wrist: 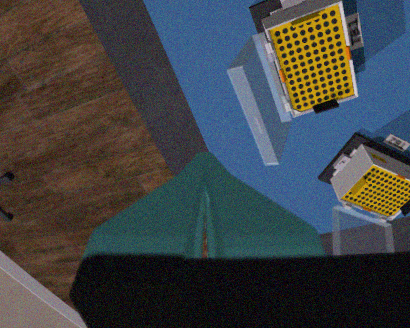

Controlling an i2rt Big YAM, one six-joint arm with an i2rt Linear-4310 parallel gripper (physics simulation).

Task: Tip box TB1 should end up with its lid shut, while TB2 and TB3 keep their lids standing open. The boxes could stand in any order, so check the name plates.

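Places are measured from the arm's base along level axes (x left, y ahead, z down), in centimetres.
Where they show: gripper, fingertip midpoint: (204, 164).
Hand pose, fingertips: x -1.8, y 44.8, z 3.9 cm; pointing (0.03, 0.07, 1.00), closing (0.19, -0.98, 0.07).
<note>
After its pixels a point has its place.
A tip box (315, 60) @(x 3.7, y 34.2, z 28.5 cm) with a yellow, dark-holed top is at the upper right of the wrist view. Its clear lid (255, 115) @(x 4.8, y 42.1, z 19.3 cm) stands open, leaning out on the box's left side. A second tip box (377, 187) @(x 25.8, y 23.8, z 28.5 cm) is at the right edge, partly cut off; its clear lid (362, 217) @(x 31.9, y 25.6, z 27.8 cm) is also open, on the lower side. Small plates with marks show beside the upper box and behind the lower one, too blurred to read, so I cannot tell which box is which. A third box does not show. My gripper (204, 164) @(x -1.8, y 44.8, z 3.9 cm) is shut and empty, left of both boxes.
The boxes are on a blue mat (177, 37) @(x -0.3, y 50.8, z 34.2 cm) with a dark grey border (117, 55) @(x 0.5, y 59.9, z 34.6 cm). Wooden floor (65, 115) lies to the left. Dark curved bits (6, 215) show at the left edge, and a pale surface (30, 300) at the lower left corner.
</note>
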